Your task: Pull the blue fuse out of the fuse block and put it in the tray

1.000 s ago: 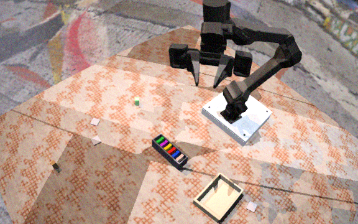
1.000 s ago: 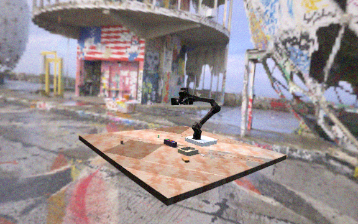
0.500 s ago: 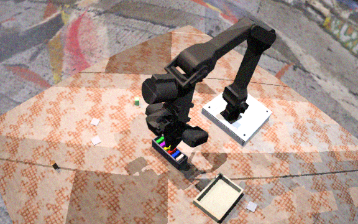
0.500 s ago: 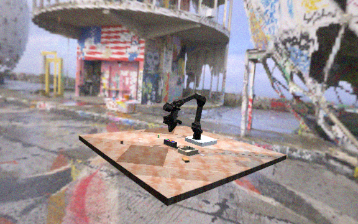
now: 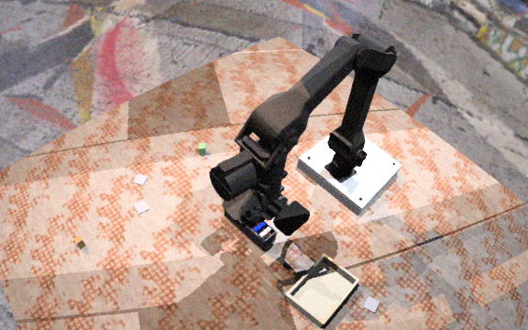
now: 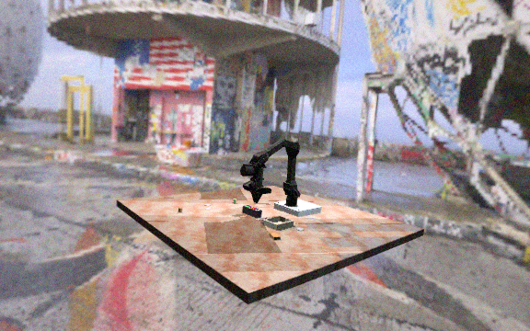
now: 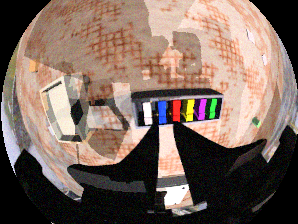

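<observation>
Right now my gripper tip is 5 cm above the blue fuse. The rest, counted from my gripper tip: tray (19 cm to the left, 7 cm below, 3 cm behind).
</observation>
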